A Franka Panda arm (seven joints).
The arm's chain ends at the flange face. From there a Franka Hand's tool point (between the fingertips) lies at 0.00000 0.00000 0.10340 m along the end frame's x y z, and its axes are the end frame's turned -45 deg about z.
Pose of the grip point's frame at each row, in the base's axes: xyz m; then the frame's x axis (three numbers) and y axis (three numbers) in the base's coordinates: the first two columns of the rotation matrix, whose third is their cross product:
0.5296 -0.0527 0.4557 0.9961 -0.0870 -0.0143 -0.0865 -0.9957 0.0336
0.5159 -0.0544 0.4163 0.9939 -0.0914 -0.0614 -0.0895 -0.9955 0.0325
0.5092 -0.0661 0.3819 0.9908 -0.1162 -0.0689 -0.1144 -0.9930 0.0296
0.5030 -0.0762 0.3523 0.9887 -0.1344 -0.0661 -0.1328 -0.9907 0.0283
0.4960 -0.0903 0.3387 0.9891 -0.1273 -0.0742 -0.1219 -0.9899 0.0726
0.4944 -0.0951 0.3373 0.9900 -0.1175 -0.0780 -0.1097 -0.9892 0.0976
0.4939 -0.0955 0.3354 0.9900 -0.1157 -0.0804 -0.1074 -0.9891 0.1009
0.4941 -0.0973 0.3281 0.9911 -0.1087 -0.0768 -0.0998 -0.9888 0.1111
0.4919 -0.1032 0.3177 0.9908 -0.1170 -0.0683 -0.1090 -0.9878 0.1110
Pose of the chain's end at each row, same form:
0.5314 -0.0494 0.5590 0.6432 -0.7656 0.0136 -0.7655 -0.6425 0.0339
0.5225 -0.0516 0.5195 0.6395 -0.7686 -0.0204 -0.7661 -0.6393 0.0664
0.5166 -0.0639 0.4850 0.6197 -0.7843 -0.0278 -0.7815 -0.6200 0.0697
0.5102 -0.0742 0.4554 0.6052 -0.7956 -0.0267 -0.7930 -0.6055 0.0668
0.5046 -0.0838 0.4415 0.6132 -0.7900 -0.0011 -0.7856 -0.6100 0.1038
0.5036 -0.0860 0.4399 0.6225 -0.7826 0.0139 -0.7776 -0.6164 0.1242
0.5033 -0.0861 0.4379 0.6241 -0.7812 0.0145 -0.7760 -0.6176 0.1282
0.5032 -0.0867 0.4306 0.6302 -0.7760 0.0243 -0.7714 -0.6223 0.1329
0.5002 -0.0926 0.4202 0.6235 -0.7812 0.0302 -0.7777 -0.6157 0.1268

